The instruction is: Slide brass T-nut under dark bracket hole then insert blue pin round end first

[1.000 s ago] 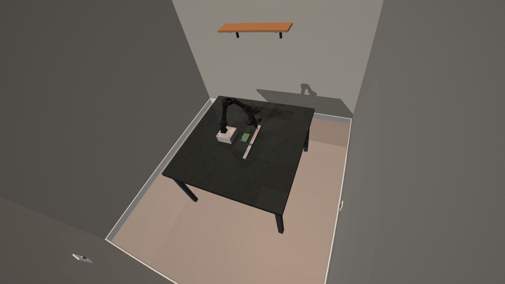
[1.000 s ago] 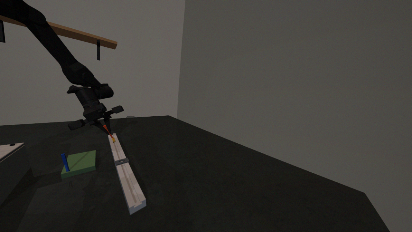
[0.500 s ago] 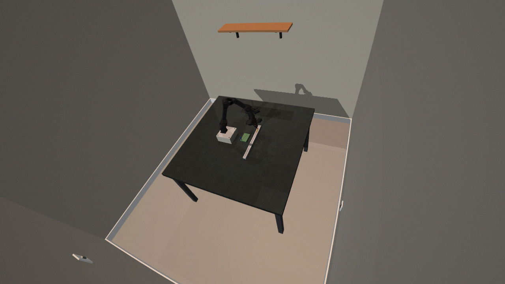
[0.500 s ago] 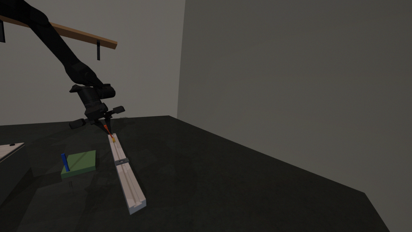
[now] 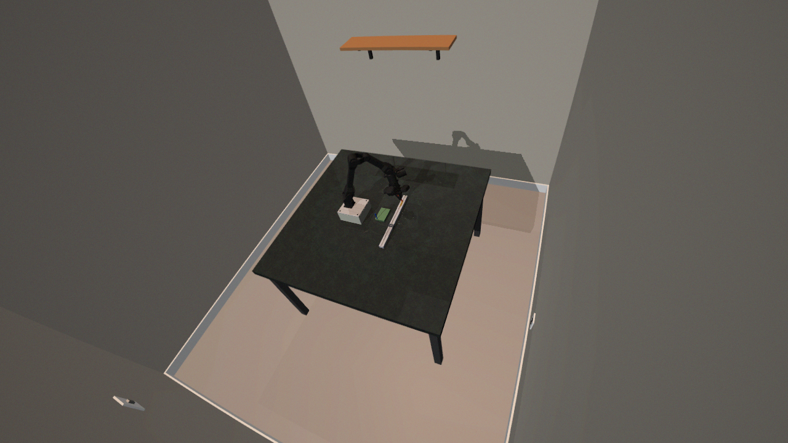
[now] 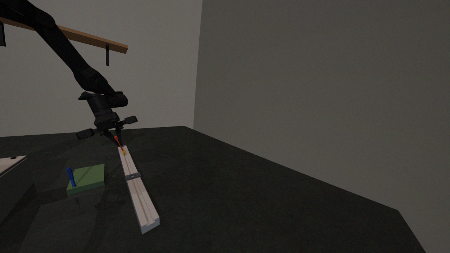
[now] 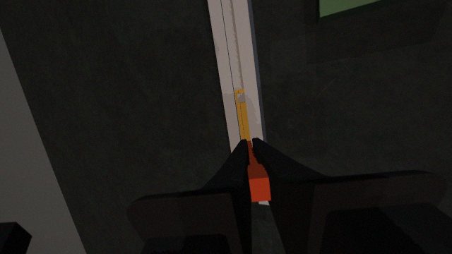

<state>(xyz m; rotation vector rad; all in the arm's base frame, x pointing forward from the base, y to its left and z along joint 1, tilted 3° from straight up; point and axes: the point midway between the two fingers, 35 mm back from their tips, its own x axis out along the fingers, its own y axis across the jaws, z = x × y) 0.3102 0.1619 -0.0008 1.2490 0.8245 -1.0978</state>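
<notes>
The brass T-nut is 2 cm to the right of my gripper tip. Also, from my gripper tip: aluminum rail 19 cm to the right, 3 cm below, 1 cm ahead; then green tray 16 cm to the right, 10 cm behind, 3 cm below; then blue pin 18 cm to the right, 11 cm behind, 1 cm below.
</notes>
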